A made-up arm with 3 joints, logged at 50 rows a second.
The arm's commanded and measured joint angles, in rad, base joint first. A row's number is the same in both.
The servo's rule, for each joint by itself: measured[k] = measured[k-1] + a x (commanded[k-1-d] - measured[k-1]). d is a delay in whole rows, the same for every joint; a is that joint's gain. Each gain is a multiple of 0.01, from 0.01 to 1. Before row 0 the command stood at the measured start. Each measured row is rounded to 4 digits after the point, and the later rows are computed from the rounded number. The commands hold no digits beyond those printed.
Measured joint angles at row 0:
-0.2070 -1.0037 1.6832
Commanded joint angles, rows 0 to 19:
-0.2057 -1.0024 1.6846
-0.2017 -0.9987 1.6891
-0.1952 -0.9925 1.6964
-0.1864 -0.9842 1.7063
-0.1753 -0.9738 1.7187
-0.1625 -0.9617 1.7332
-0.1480 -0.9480 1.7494
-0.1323 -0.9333 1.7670
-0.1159 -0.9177 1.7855
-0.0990 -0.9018 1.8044
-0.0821 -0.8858 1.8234
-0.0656 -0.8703 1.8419
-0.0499 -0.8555 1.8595
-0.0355 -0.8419 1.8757
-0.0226 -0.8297 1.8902
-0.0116 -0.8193 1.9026
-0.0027 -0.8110 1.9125
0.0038 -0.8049 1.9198
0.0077 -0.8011 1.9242
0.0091 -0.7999 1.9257
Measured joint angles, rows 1 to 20:
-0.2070 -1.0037 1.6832
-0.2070 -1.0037 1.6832
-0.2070 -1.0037 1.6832
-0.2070 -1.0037 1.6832
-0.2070 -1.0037 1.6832
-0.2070 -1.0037 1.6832
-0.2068 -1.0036 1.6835
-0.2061 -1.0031 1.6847
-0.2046 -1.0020 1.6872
-0.2021 -1.0002 1.6912
-0.1983 -0.9976 1.6970
-0.1933 -0.9940 1.7046
-0.1870 -0.9894 1.7140
-0.1793 -0.9838 1.7251
-0.1704 -0.9772 1.7378
-0.1604 -0.9697 1.7518
-0.1494 -0.9613 1.7668
-0.1377 -0.9522 1.7826
-0.1254 -0.9425 1.7987
-0.1128 -0.9324 1.8149
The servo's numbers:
d 6
a 0.14 0.10 0.21

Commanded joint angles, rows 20 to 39:
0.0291 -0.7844 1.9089
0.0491 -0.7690 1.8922
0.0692 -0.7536 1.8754
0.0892 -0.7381 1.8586
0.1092 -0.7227 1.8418
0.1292 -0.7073 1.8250
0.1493 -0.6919 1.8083
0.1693 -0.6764 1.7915
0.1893 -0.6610 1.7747
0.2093 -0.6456 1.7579
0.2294 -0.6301 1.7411
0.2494 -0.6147 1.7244
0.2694 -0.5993 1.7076
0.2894 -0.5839 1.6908
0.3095 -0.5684 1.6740
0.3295 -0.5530 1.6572
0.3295 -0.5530 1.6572
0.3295 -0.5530 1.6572
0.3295 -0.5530 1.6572
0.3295 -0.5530 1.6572
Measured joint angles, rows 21 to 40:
-0.1002 -0.9221 1.8307
-0.0878 -0.9118 1.8458
-0.0759 -0.9017 1.8598
-0.0647 -0.8920 1.8724
-0.0546 -0.8829 1.8833
-0.0457 -0.8746 1.8922
-0.0352 -0.8656 1.8957
-0.0234 -0.8559 1.8950
-0.0104 -0.8457 1.8909
0.0035 -0.8349 1.8841
0.0183 -0.8237 1.8752
0.0338 -0.8121 1.8647
0.0500 -0.8001 1.8529
0.0667 -0.7877 1.8400
0.0839 -0.7750 1.8263
0.1015 -0.7621 1.8119
0.1194 -0.7489 1.7970
0.1376 -0.7355 1.7818
0.1561 -0.7219 1.7662
0.1748 -0.7081 1.7504

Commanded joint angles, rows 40 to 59:
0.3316 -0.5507 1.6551
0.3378 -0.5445 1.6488
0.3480 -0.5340 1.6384
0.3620 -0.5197 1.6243
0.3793 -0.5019 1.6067
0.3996 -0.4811 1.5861
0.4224 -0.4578 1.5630
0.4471 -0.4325 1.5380
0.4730 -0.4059 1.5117
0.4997 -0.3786 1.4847
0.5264 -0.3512 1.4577
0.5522 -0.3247 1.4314
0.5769 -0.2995 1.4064
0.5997 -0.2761 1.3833
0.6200 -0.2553 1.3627
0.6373 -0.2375 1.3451
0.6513 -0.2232 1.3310
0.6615 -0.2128 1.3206
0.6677 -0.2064 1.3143
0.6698 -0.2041 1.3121
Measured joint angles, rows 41 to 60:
0.1937 -0.6941 1.7344
0.2127 -0.6800 1.7182
0.2291 -0.6673 1.7054
0.2432 -0.6559 1.6953
0.2553 -0.6456 1.6873
0.2657 -0.6363 1.6810
0.2749 -0.6277 1.6756
0.2837 -0.6194 1.6700
0.2927 -0.6109 1.6634
0.3024 -0.6018 1.6552
0.3132 -0.5918 1.6450
0.3253 -0.5807 1.6326
0.3389 -0.5684 1.6180
0.3540 -0.5548 1.6012
0.3707 -0.5399 1.5824
0.3888 -0.5238 1.5619
0.4081 -0.5065 1.5400
0.4283 -0.4883 1.5172
0.4491 -0.4694 1.4939
0.4702 -0.4501 1.4707

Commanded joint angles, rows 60 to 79:
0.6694 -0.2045 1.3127
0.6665 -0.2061 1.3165
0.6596 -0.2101 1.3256
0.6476 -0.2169 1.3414
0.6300 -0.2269 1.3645
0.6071 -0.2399 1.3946
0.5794 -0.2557 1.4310
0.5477 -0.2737 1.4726
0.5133 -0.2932 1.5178
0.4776 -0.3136 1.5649
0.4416 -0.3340 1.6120
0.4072 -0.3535 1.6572
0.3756 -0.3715 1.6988
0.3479 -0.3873 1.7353
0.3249 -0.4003 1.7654
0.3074 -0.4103 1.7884
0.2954 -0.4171 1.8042
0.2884 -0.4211 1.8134
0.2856 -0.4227 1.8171
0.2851 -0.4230 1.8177
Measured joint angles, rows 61 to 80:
0.4912 -0.4306 1.4480
0.5117 -0.4113 1.4264
0.5312 -0.3925 1.4064
0.5494 -0.3745 1.3884
0.5660 -0.3577 1.3728
0.5805 -0.3423 1.3601
0.5929 -0.3285 1.3501
0.6032 -0.3163 1.3430
0.6111 -0.3057 1.3393
0.6162 -0.2968 1.3397
0.6181 -0.2898 1.3449
0.6166 -0.2848 1.3553
0.6114 -0.2819 1.3712
0.6025 -0.2811 1.3925
0.5900 -0.2823 1.4188
0.5743 -0.2854 1.4495
0.5557 -0.2903 1.4836
0.5349 -0.2966 1.5201
0.5126 -0.3041 1.5576
0.4895 -0.3124 1.5949

